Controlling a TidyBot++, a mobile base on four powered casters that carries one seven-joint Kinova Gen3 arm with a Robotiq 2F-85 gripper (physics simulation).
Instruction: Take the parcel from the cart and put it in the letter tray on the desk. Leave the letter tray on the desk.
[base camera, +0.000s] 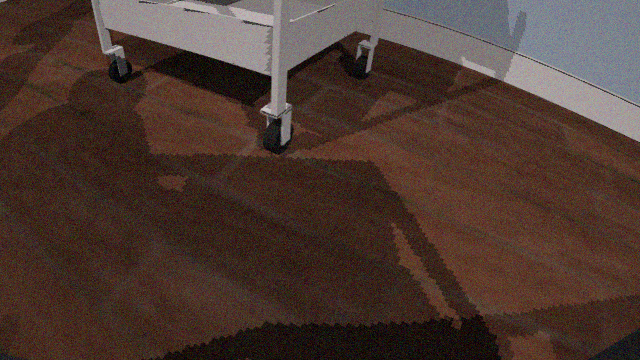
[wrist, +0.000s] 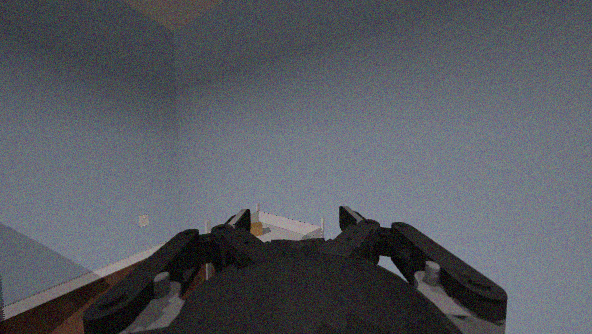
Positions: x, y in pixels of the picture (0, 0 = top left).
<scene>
My gripper (wrist: 295, 217) is 0.16 m from the lens. A grey cart (wrist: 275, 227): 1.01 m from the lens.
</scene>
